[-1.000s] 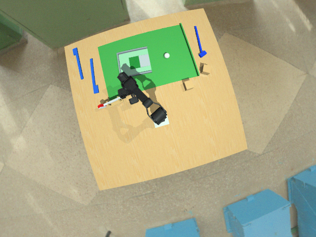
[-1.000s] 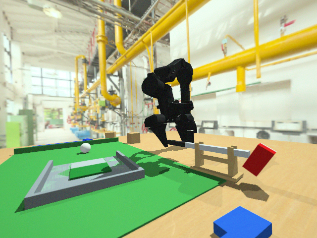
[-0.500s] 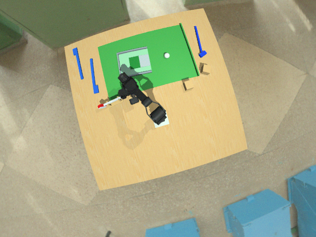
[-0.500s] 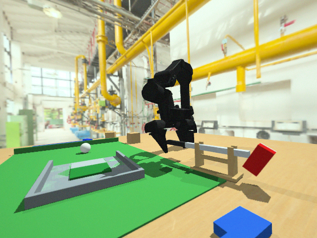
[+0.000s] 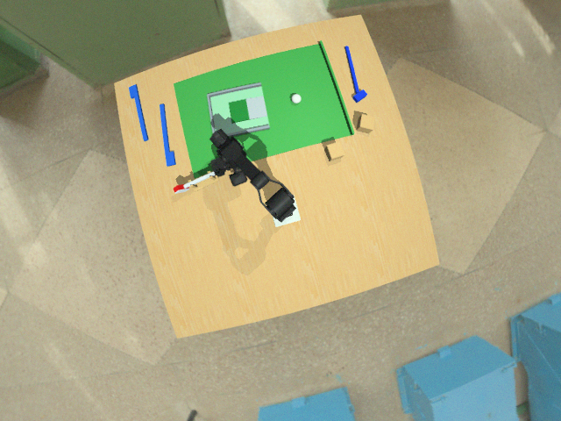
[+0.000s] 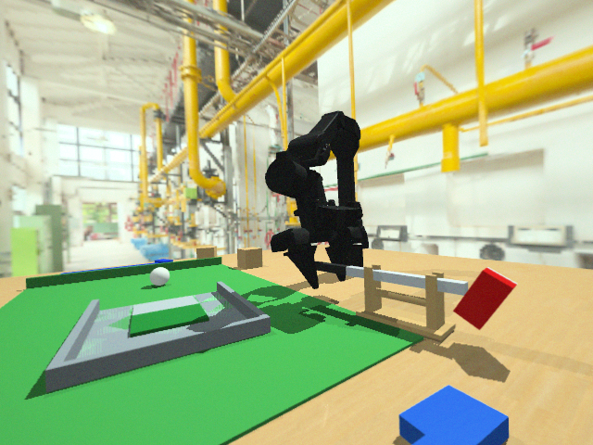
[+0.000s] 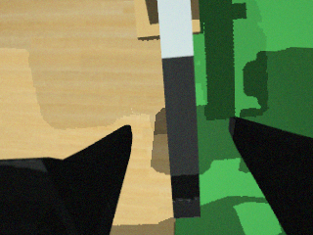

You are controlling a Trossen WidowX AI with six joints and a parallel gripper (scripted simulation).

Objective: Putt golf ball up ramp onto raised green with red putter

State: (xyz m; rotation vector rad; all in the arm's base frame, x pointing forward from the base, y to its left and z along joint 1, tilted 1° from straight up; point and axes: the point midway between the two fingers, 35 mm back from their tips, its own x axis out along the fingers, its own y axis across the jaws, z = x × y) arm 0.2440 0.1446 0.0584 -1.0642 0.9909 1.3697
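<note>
The red putter is 110 mm to the left of my gripper tip, 30 mm above it and 10 mm behind it. From my gripper tip the other things lie so: wooden rack 130 mm to the left, 10 mm behind; white golf ball 370 mm to the right, 200 mm ahead, 10 mm below.
</note>
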